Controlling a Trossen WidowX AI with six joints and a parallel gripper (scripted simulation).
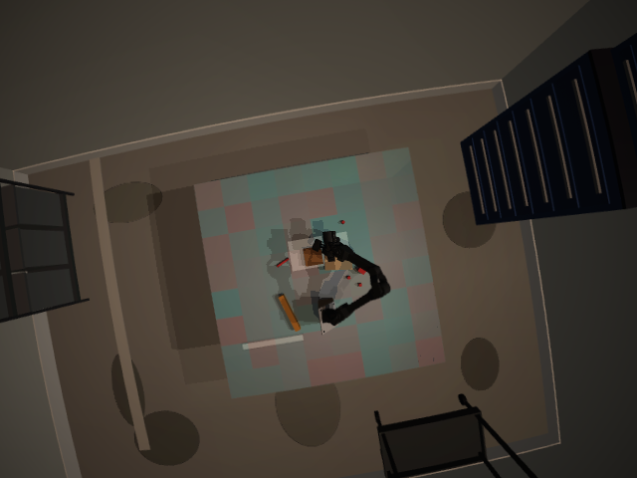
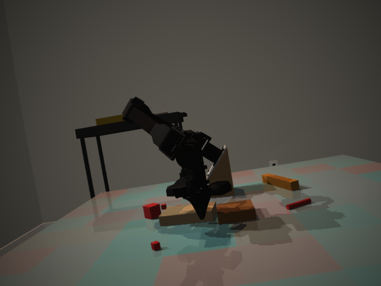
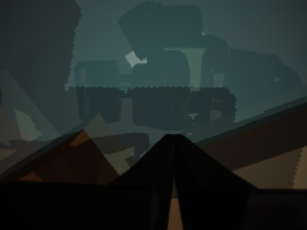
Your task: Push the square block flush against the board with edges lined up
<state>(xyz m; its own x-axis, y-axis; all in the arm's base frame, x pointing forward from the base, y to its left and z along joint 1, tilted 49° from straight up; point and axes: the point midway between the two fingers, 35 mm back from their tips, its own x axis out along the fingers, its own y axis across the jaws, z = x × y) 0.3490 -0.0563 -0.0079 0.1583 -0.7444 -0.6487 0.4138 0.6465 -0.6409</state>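
My gripper tip is now 40 mm past the orange-brown square block and 90 mm to the right of it. Also, from my gripper tip: tan board 70 mm behind, 50 mm to the right; long orange bar 360 mm behind, 240 mm to the left; big red cube 120 mm behind, 190 mm to the right, 10 mm above.
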